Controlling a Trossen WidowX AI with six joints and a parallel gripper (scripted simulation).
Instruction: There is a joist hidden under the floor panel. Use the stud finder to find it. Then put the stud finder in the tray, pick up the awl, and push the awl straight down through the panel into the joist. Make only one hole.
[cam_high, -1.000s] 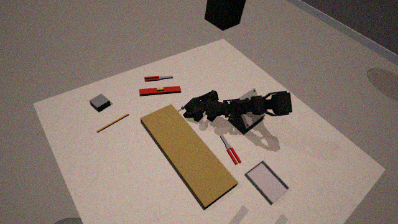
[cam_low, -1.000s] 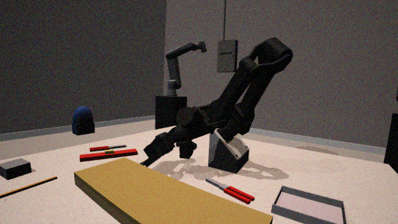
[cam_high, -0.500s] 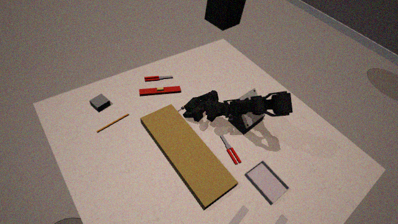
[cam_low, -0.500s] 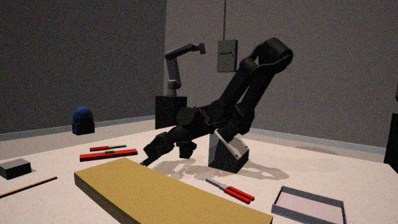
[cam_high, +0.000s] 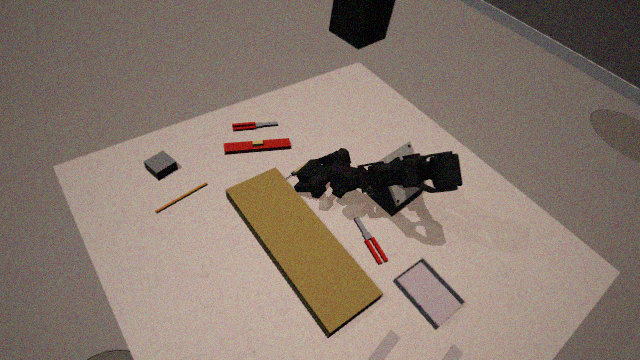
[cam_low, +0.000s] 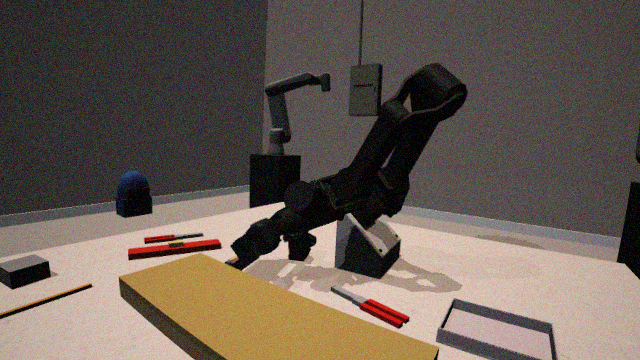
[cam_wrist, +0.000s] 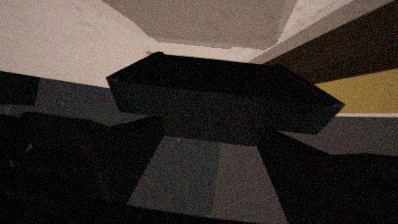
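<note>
Right now my gripper tip is 6 cm to the left of the awl and 7 cm above it. Also, from my gripper tip: red level: 3 cm ahead, 23 cm to the right, 7 cm below; then stud finder: 1 cm ahead, 1 cm below; then pencil: 34 cm ahead, 19 cm to the right, 8 cm below.
</note>
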